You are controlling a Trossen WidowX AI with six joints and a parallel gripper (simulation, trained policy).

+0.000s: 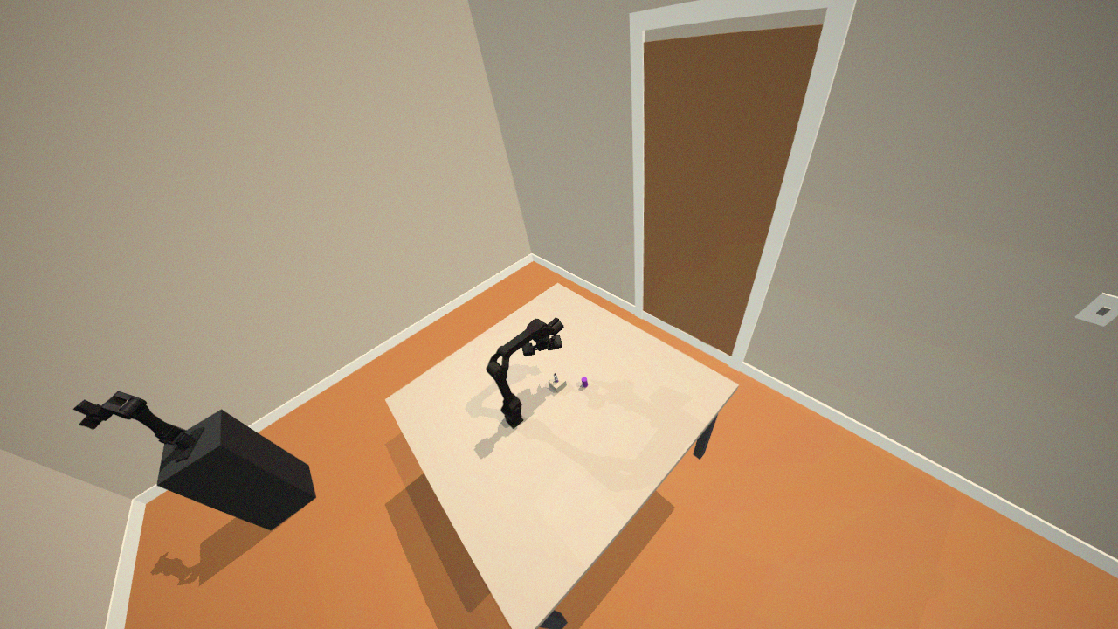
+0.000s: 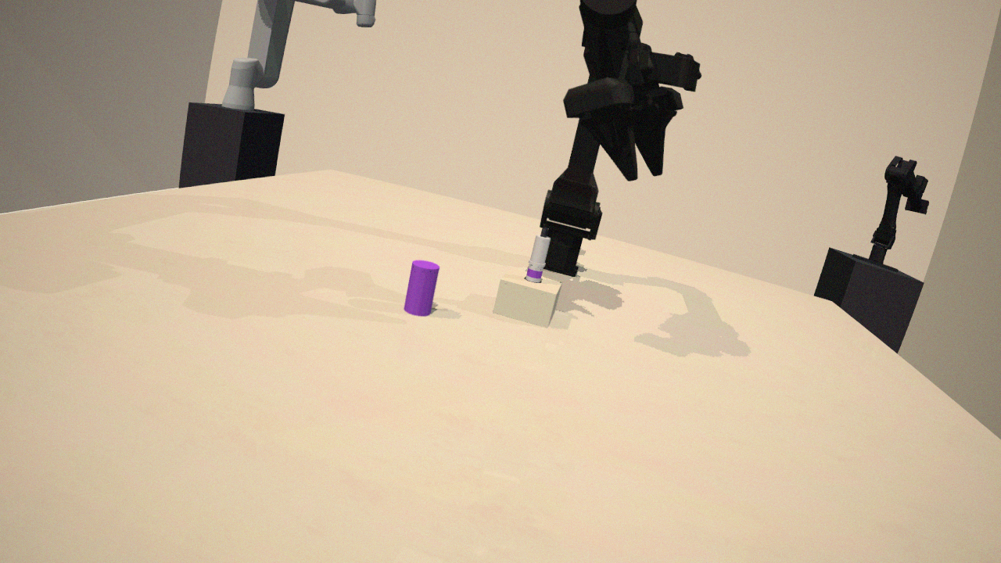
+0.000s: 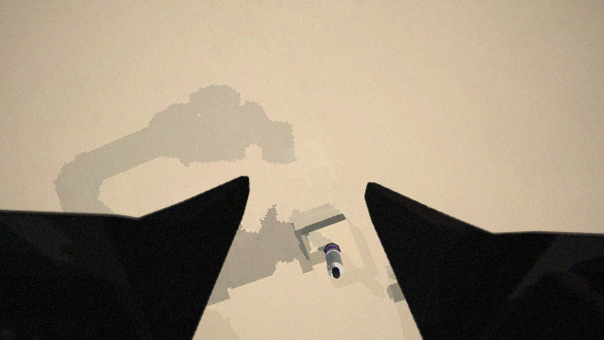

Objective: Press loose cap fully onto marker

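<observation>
The purple cap is 200 mm to the right of my gripper tip, 160 mm below it and 80 mm ahead of it. Also, from my gripper tip: pale holder block: 170 mm below, 90 mm to the right, 10 mm behind.
</observation>
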